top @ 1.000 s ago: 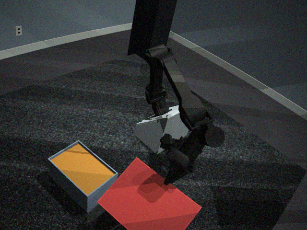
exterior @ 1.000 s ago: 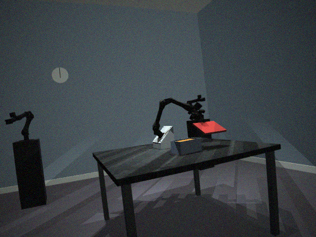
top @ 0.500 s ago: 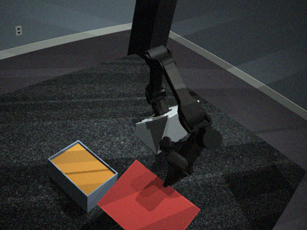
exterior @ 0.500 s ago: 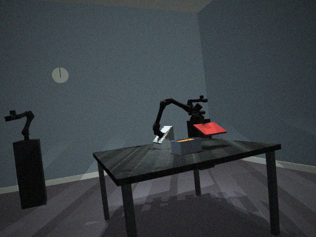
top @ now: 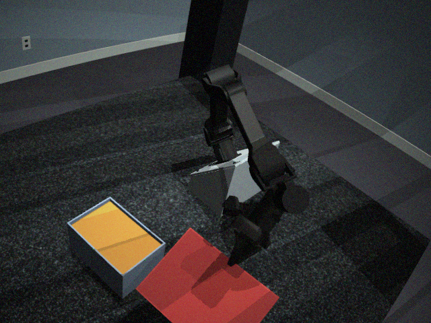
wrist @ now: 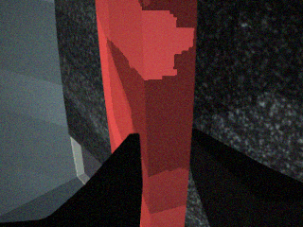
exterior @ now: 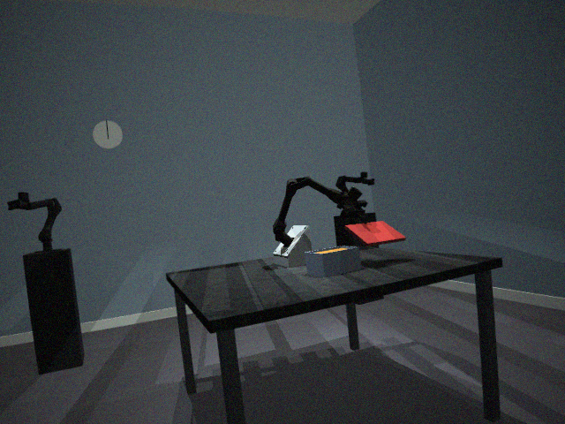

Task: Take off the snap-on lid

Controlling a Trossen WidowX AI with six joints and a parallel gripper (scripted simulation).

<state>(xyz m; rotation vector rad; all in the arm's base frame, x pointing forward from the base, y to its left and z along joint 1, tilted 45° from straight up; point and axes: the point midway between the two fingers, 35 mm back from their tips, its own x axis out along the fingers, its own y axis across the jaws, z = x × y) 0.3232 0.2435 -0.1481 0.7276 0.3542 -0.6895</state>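
The red lid is 70 mm ahead of my gripper tip and 30 mm below it. Round my gripper tip: storage box (90 mm ahead, 270 mm to the right, 130 mm below).
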